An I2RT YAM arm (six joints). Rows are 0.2 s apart.
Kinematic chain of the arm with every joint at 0, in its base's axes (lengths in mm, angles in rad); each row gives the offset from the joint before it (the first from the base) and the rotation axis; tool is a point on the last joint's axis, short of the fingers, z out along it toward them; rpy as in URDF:
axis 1: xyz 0 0 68 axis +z
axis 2: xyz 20 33.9 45.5 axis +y
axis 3: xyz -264 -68.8 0 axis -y
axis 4: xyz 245 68.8 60 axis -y
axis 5: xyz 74 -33.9 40.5 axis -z
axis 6: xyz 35.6 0 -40.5 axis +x
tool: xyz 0 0 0 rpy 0 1.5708 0
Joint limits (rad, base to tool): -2.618..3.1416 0..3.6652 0..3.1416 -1.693..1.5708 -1.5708..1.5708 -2.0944..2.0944
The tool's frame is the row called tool.
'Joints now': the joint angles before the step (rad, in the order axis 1, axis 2, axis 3, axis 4, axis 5, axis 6). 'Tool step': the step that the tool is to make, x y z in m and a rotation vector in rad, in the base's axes. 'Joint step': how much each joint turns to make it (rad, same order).
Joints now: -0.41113, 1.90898, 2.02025, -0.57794, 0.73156, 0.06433
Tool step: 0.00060, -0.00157, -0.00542, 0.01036, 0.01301, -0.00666
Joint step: -0.00266, 0.00450, -0.00879, -0.00785, 0.00159, 0.00758
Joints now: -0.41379, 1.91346, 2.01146, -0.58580, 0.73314, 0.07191
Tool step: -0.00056, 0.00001, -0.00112, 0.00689, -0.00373, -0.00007
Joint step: -0.00076, -0.00254, -0.00603, -0.00175, -0.00428, 0.00882
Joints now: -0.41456, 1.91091, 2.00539, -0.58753, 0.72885, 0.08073
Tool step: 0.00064, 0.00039, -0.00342, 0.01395, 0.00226, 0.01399
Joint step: 0.00033, -0.00080, -0.01049, -0.00141, -0.01767, 0.00516
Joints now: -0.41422, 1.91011, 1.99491, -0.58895, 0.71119, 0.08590
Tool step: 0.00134, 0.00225, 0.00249, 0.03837, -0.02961, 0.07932
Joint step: 0.00004, -0.00453, 0.00491, -0.00036, -0.09212, 0.00421
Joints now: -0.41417, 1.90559, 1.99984, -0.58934, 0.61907, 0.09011
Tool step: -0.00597, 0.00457, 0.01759, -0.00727, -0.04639, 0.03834
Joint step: 0.00154, -0.02432, 0.02369, 0.00150, -0.03823, -0.00727
